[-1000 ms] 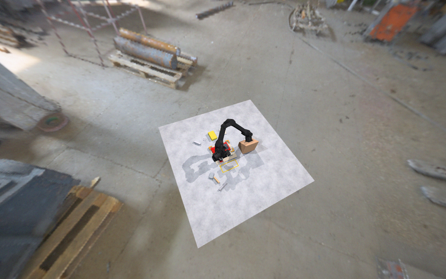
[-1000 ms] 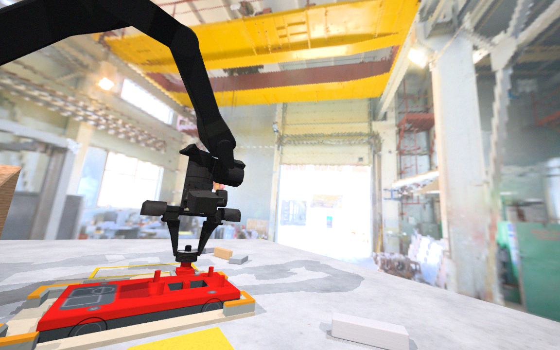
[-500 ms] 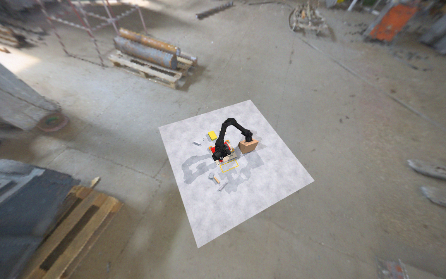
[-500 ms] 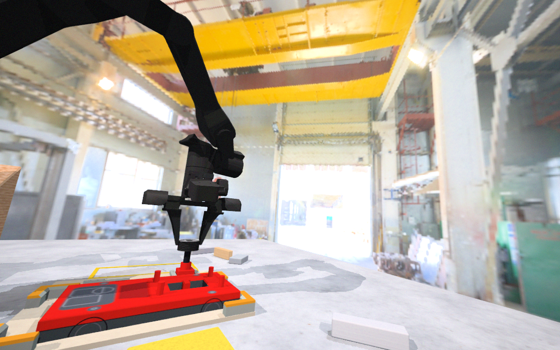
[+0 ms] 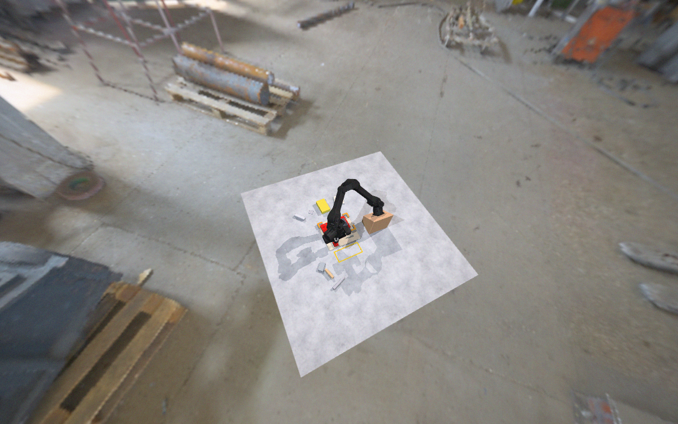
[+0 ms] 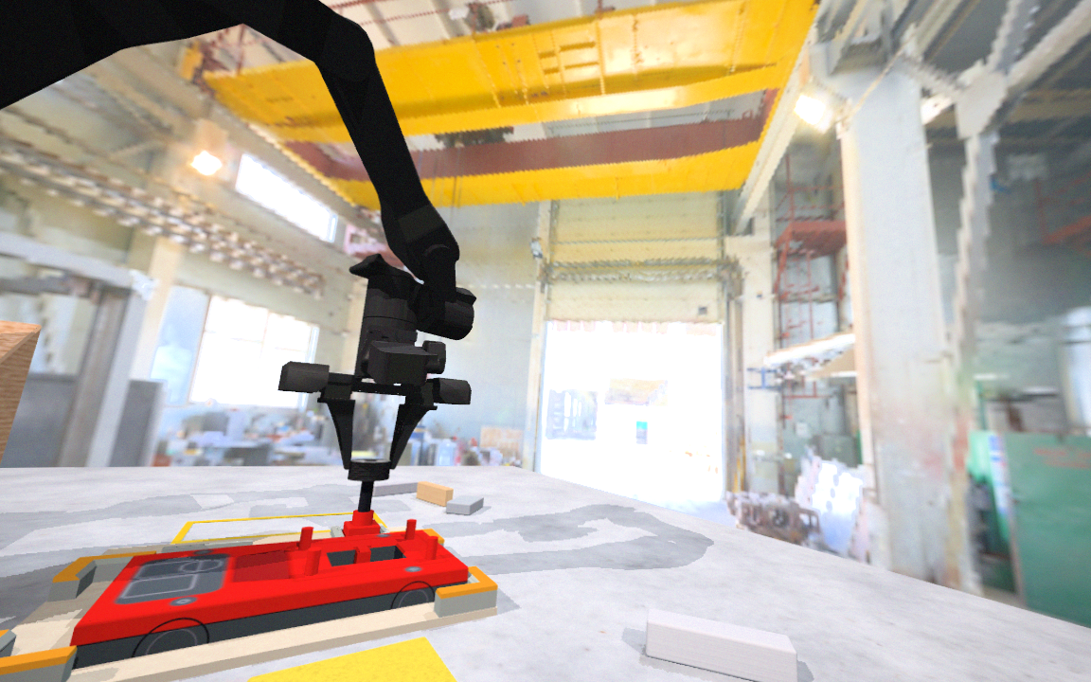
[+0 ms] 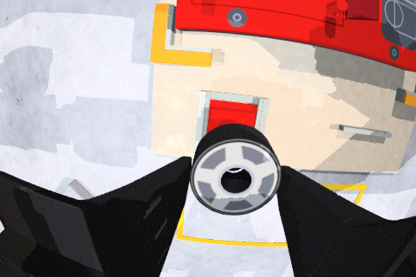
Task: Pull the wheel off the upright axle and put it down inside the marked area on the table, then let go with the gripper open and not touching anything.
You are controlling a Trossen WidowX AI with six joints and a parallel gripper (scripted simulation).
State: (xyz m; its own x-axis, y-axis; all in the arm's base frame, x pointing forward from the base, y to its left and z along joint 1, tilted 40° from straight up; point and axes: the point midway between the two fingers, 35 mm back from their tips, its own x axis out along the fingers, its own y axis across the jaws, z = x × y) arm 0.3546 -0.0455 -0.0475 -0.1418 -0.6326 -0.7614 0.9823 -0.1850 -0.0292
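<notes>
Right now my gripper tip is 40 mm above the black axle. From my gripper tip the other things lie so: yellow pad: 90 mm behind, 310 mm to the right, 60 mm below; then wheel: right at my gripper tip.
</notes>
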